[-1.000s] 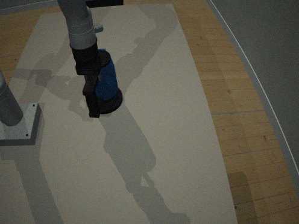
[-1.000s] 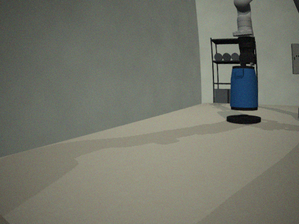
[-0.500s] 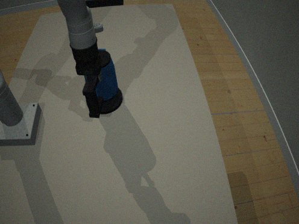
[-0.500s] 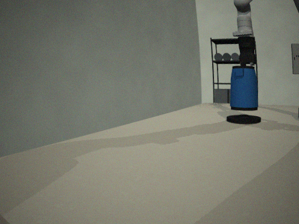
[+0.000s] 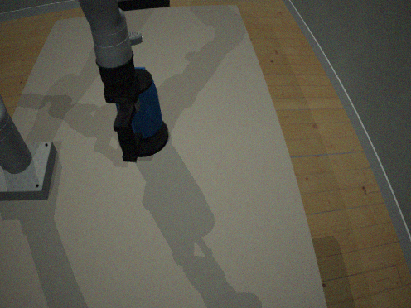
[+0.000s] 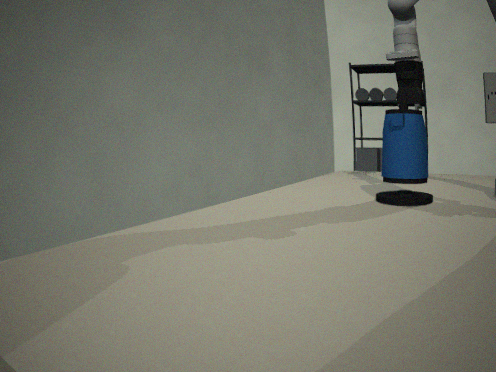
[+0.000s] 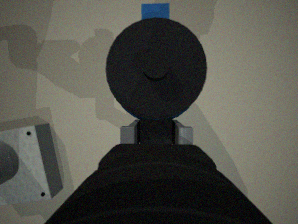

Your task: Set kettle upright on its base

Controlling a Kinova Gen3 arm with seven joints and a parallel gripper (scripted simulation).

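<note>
My gripper is now 50 mm above the blue kettle and 30 mm to the right of it. The rest, counted from my hand: base 180 mm below, 60 mm to the left, 10 mm ahead.
</note>
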